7 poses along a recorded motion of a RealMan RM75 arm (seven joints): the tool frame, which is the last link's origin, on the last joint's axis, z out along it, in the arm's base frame.
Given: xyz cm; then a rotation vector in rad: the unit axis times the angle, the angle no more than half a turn.
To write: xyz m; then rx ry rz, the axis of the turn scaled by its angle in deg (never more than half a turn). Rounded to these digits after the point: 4 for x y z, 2 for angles.
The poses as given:
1: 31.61, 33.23, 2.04, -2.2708, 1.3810, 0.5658
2: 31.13, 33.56, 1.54, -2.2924, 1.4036, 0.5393
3: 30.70, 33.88, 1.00, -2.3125, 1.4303, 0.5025
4: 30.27, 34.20, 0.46, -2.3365, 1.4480, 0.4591
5: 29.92, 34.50, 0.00, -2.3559, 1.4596, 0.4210
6: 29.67, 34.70, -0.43, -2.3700, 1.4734, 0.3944
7: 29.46, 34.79, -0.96, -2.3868, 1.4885, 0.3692
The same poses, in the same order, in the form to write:
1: 0.3161, 0.3323, 0.0204, -130.11, 79.13, 32.42
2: 0.3113, 0.3356, 0.0154, -131.34, 80.42, 30.90
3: 0.3070, 0.3388, 0.0100, -132.50, 81.95, 28.79
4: 0.3027, 0.3420, 0.0046, -133.87, 82.96, 26.30
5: 0.2992, 0.3450, 0.0000, -134.98, 83.63, 24.12
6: 0.2967, 0.3470, -0.0043, -135.79, 84.42, 22.60
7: 0.2946, 0.3479, -0.0096, -136.75, 85.28, 21.15
